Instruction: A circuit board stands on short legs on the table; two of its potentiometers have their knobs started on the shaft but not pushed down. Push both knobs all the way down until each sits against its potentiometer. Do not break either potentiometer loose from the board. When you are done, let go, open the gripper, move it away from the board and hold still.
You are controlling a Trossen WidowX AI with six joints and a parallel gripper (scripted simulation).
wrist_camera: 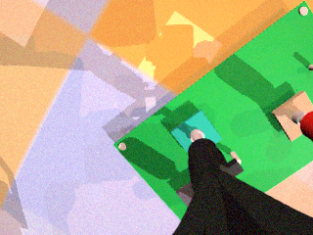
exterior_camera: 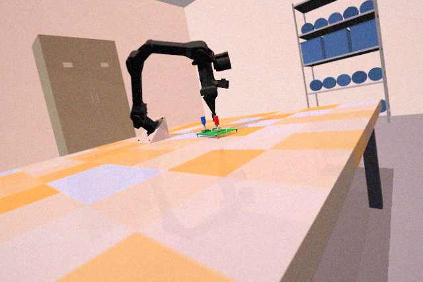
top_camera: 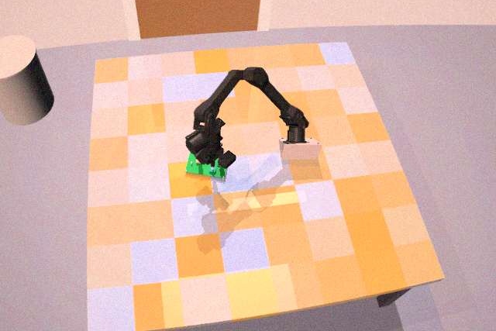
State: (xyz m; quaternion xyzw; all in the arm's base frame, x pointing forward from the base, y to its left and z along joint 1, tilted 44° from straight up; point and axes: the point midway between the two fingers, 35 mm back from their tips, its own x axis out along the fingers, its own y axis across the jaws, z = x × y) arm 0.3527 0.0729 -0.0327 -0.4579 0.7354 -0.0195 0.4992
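Now: gripper tip 10 mm above the black knob. The rest, counted from my gripper tip: red knob (50 mm to the right, 50 mm ahead, 20 mm below).
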